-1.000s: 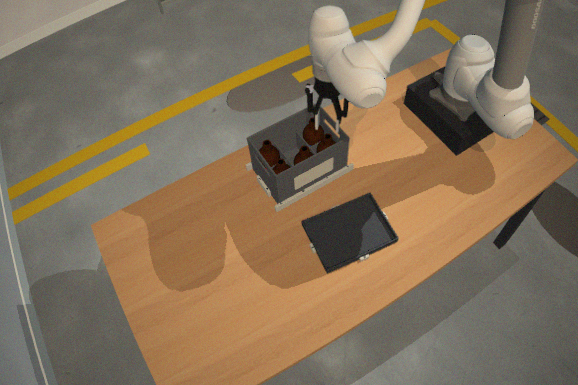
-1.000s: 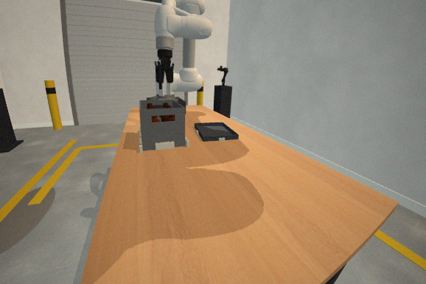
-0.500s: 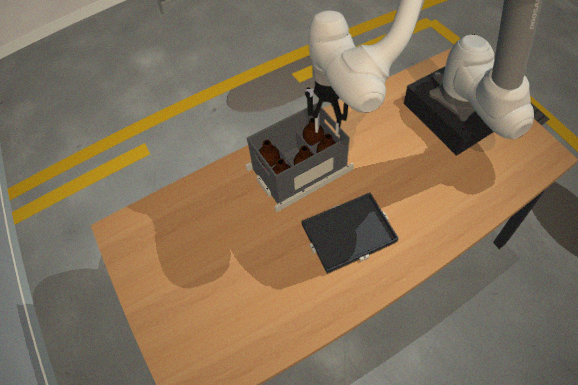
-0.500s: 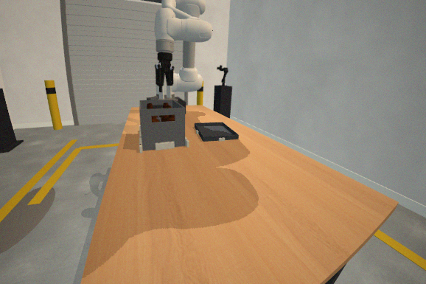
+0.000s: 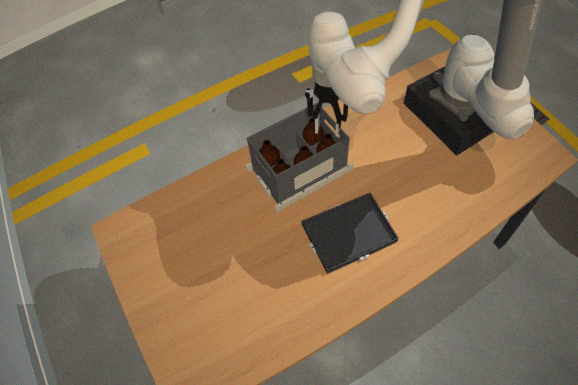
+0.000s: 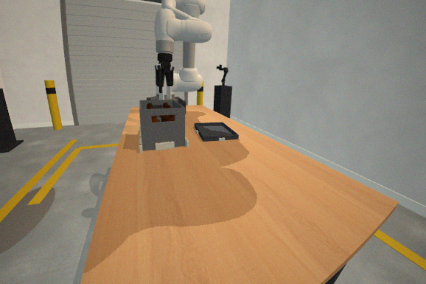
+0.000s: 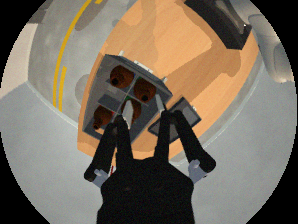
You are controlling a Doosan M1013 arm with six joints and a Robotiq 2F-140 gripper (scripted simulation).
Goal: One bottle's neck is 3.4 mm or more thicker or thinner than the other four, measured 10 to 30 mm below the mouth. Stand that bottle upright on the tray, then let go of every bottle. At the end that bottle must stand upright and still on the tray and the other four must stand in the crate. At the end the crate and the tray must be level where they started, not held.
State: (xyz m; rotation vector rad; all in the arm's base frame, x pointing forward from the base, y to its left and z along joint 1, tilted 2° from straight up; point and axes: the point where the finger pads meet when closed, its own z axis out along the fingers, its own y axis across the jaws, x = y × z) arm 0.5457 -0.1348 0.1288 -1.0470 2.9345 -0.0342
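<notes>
Now: the glass bottle 9 cm ahead of my hand, 1 cm to the right of it and 13 cm below it. Round my hand: dark tray 11 cm ahead, 25 cm to the left, 20 cm below; grey crate 8 cm ahead, 5 cm to the right, 13 cm below.
</notes>
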